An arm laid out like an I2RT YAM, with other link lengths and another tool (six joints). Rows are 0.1 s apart.
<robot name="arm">
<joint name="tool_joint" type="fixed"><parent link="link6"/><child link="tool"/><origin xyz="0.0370 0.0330 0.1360" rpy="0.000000 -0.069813 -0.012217"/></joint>
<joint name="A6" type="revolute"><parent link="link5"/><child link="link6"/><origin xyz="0.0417 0.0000 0.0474" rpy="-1.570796 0.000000 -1.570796"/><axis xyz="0 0 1"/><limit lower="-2.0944" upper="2.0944"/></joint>
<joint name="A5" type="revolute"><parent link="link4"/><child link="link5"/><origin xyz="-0.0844 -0.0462 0.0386" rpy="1.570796 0.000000 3.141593"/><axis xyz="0 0 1"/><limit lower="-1.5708" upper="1.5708"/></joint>
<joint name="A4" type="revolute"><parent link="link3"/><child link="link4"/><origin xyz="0.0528 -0.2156 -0.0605" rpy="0.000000 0.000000 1.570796"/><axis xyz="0 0 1"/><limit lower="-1.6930" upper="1.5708"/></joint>
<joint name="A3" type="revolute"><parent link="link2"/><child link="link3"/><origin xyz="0.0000 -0.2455 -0.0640" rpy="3.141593 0.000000 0.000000"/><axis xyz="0 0 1"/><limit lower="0.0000" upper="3.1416"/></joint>
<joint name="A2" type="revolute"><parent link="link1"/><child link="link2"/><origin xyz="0.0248 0.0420 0.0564" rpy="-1.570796 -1.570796 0.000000"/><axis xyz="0 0 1"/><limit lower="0.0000" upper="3.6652"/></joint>
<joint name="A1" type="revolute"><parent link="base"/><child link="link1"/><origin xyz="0.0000 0.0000 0.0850"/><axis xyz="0 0 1"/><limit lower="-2.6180" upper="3.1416"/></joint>
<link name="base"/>
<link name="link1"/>
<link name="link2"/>
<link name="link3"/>
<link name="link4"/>
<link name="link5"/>
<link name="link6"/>
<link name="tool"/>
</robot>
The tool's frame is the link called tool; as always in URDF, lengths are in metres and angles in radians.
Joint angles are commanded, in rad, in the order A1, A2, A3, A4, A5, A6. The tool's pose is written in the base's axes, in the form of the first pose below.
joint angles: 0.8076 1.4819 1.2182 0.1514 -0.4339 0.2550
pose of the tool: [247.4, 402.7, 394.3], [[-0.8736, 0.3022, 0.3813], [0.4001, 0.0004, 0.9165], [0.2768, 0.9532, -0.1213]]
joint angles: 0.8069 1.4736 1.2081 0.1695 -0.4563 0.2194
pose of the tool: [240.7, 401.9, 396.8], [[-0.8945, 0.2606, 0.3632], [0.3775, 0.0052, 0.9260], [0.2395, 0.9654, -0.1030]]
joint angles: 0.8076 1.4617 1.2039 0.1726 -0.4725 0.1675
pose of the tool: [233.4, 400.7, 399.5], [[-0.9142, 0.2061, 0.3490], [0.3598, 0.0162, 0.9329], [0.1866, 0.9784, -0.0890]]
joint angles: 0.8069 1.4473 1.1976 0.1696 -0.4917 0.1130
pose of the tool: [225.7, 398.8, 400.5], [[-0.9307, 0.1519, 0.3326], [0.3408, 0.0303, 0.9397], [0.1326, 0.9879, -0.0800]]
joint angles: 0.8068 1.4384 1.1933 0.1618 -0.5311 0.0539
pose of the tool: [215.0, 398.2, 399.0], [[-0.9502, 0.0980, 0.2957], [0.3015, 0.0504, 0.9521], [0.0784, 0.9939, -0.0774]]
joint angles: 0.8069 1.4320 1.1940 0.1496 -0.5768 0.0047
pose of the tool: [203.9, 397.4, 398.0], [[-0.9663, 0.0537, 0.2518], [0.2550, 0.0652, 0.9647], [0.0354, 0.9964, -0.0767]]
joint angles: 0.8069 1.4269 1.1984 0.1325 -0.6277 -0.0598
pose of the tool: [191.7, 396.3, 396.7], [[-0.9794, -0.0050, 0.2020], [0.2010, 0.0790, 0.9764], [-0.0209, 0.9969, -0.0763]]
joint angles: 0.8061 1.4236 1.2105 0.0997 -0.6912 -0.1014
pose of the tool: [178.7, 394.4, 395.8], [[-0.9896, -0.0349, 0.1394], [0.1358, 0.0898, 0.9867], [-0.0470, 0.9953, -0.0841]]
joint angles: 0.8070 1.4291 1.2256 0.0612 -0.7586 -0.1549
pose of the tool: [165.6, 393.2, 391.8], [[-0.9952, -0.0688, 0.0697], [0.0624, 0.1027, 0.9928], [-0.0755, 0.9923, -0.0979]]
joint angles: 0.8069 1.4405 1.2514 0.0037 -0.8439 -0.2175
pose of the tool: [150.5, 390.5, 387.4], [[-0.9947, -0.1008, -0.0185], [-0.0299, 0.1135, 0.9931], [-0.0980, 0.9884, -0.1160]]
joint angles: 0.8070 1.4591 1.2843 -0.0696 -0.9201 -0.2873
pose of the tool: [138.1, 387.7, 381.4], [[-0.9869, -0.1267, -0.0995], [-0.1155, 0.1261, 0.9853], [-0.1123, 0.9839, -0.1391]]
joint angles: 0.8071 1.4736 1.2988 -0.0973 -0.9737 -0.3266
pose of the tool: [130.3, 385.5, 378.4], [[-0.9776, -0.1428, -0.1550], [-0.1726, 0.1211, 0.9775], [-0.1208, 0.9823, -0.1430]]
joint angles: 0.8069 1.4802 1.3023 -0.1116 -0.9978 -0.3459
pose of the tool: [126.9, 384.2, 375.7], [[-0.9725, -0.1475, -0.1800], [-0.1983, 0.1207, 0.9727], [-0.1218, 0.9817, -0.1466]]
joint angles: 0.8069 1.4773 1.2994 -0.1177 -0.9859 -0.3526
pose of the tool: [128.0, 384.5, 373.9], [[-0.9740, -0.1508, -0.1692], [-0.1889, 0.1273, 0.9737], [-0.1253, 0.9803, -0.1525]]
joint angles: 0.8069 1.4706 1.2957 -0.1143 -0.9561 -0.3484
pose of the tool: [131.8, 385.7, 374.0], [[-0.9782, -0.1535, -0.1397], [-0.1607, 0.1339, 0.9779], [-0.1314, 0.9790, -0.1557]]
